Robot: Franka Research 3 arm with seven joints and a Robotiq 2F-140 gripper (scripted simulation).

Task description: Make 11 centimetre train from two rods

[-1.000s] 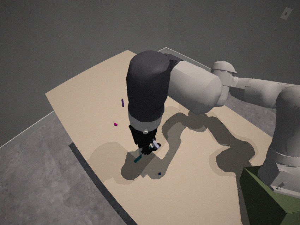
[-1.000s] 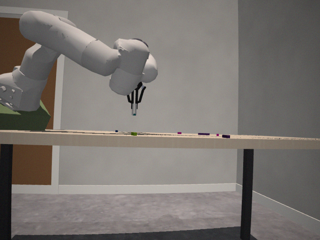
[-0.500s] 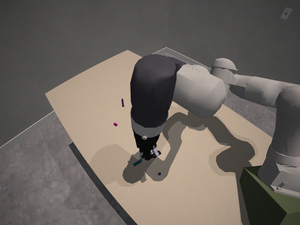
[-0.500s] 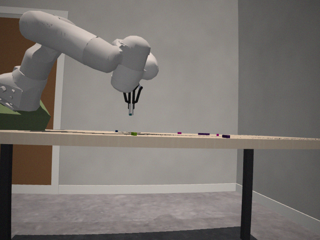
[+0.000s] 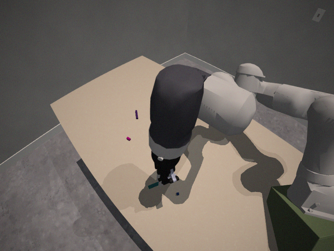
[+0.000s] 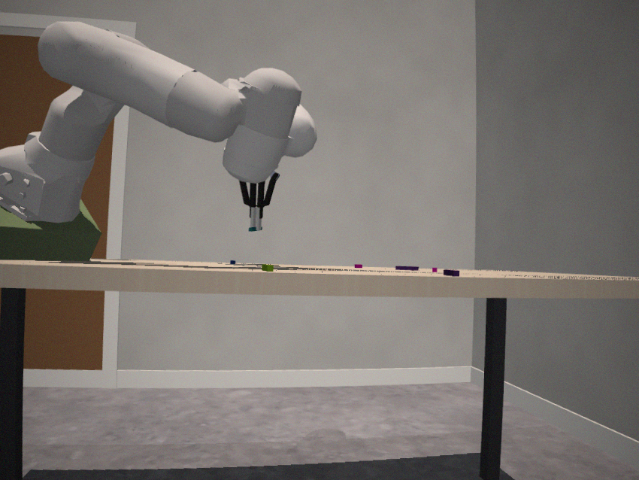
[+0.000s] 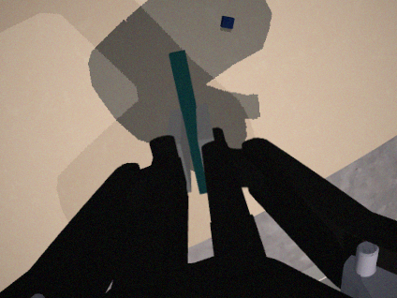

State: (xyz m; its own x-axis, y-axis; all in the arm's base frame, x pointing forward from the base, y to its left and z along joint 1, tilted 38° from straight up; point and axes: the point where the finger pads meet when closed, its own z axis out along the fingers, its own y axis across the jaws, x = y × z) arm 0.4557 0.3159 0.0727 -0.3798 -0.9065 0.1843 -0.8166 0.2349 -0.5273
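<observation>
Now: hand 70 mm past the blue rod, 20 mm to the left of it and 130 mm above it. The rest, counted from my hand: lime rod 90 mm behind, 570 mm to the right, 130 mm below; turquoise rod 30 mm below.
</observation>
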